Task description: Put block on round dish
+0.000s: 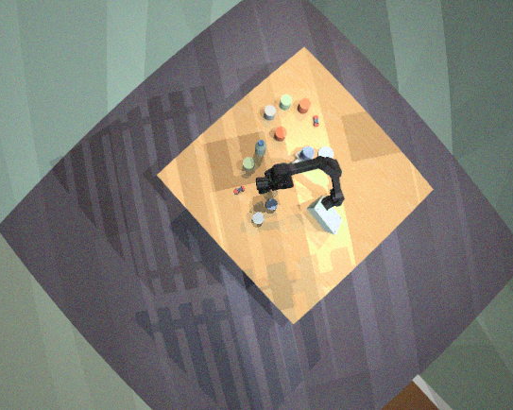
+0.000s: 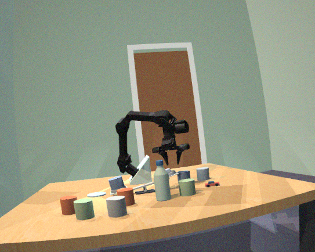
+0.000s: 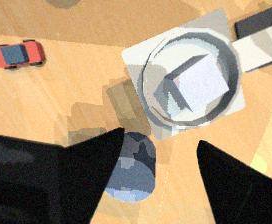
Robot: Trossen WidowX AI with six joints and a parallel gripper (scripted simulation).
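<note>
Right now my gripper tip is 3 cm past the pale round dish, 41 cm to the left of it and 11 cm above it. Also, from my gripper tip: bottle: 24 cm ahead, 9 cm to the right; then small balance: 4 cm ahead, 16 cm to the right, 9 cm below; then cup: 8 cm behind, 8 cm to the left, 8 cm below.
</note>
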